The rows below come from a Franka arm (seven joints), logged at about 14 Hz.
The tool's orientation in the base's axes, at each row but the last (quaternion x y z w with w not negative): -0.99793 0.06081 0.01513 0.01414; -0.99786 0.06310 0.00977 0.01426; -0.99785 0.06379 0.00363 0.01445; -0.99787 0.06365 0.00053 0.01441
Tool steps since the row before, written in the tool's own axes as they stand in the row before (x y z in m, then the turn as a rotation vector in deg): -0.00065 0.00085 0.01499 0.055 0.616 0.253; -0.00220 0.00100 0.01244 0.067 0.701 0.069; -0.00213 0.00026 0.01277 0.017 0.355 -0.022; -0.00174 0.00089 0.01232 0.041 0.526 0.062
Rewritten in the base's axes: -0.00118 -0.00031 -0.01498 -0.028 -0.610 -0.271; -0.00253 -0.00035 -0.01241 -0.023 -0.702 -0.089; -0.00221 0.00039 -0.01275 -0.028 -0.355 0.012; -0.00183 -0.00031 -0.01234 -0.026 -0.525 -0.077
